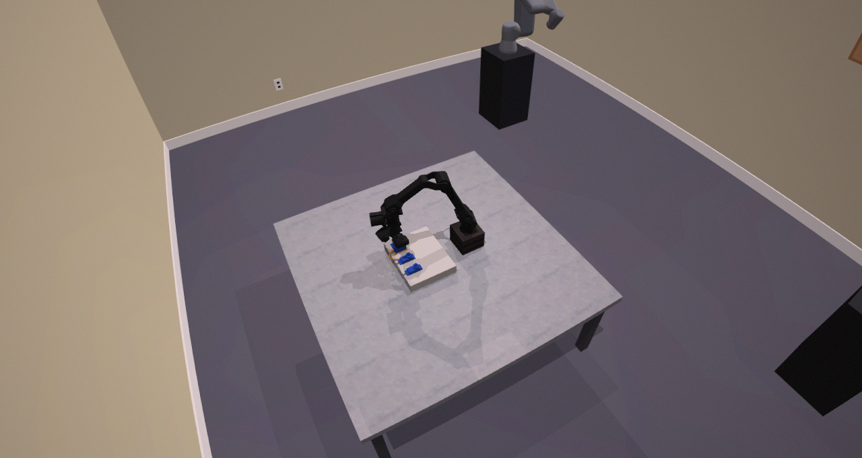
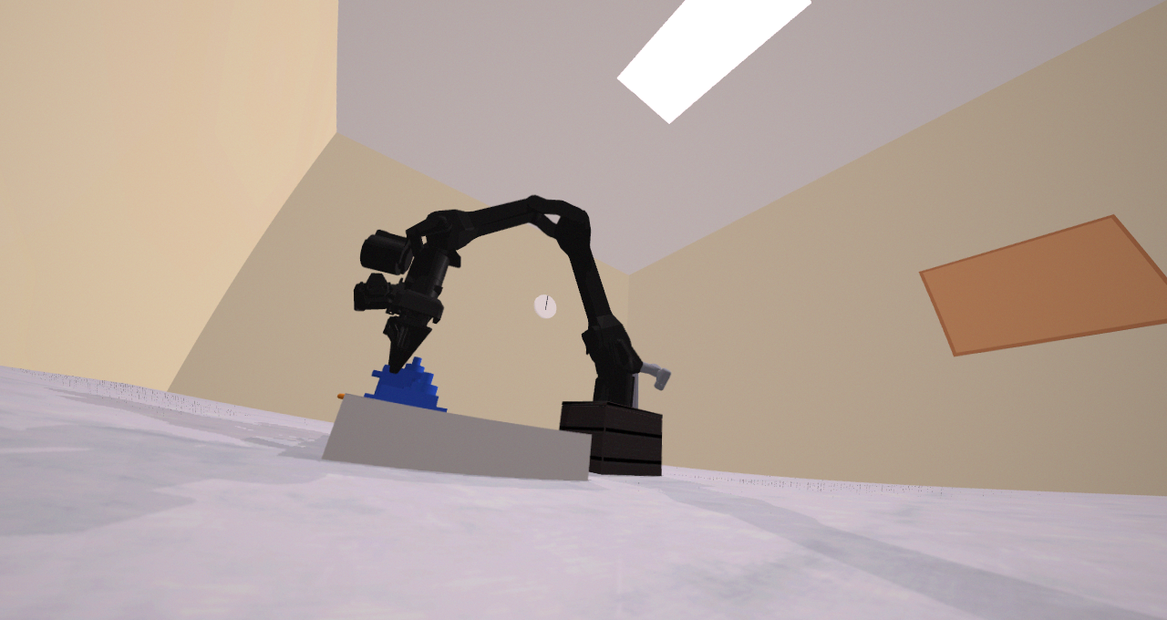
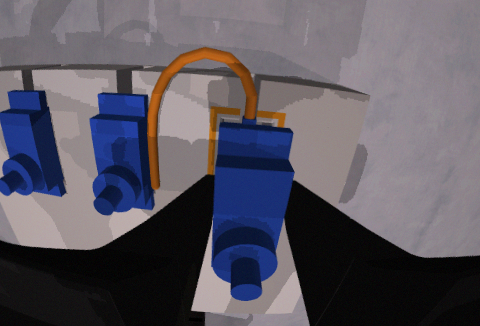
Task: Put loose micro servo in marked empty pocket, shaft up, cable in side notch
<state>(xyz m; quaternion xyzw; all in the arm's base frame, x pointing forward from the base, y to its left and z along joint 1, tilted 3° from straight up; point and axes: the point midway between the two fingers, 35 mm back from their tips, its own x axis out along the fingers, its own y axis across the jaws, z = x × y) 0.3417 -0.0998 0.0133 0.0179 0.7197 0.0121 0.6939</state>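
The white deck is 120 mm behind my gripper tip, 80 mm to the left of it and 70 mm below it.
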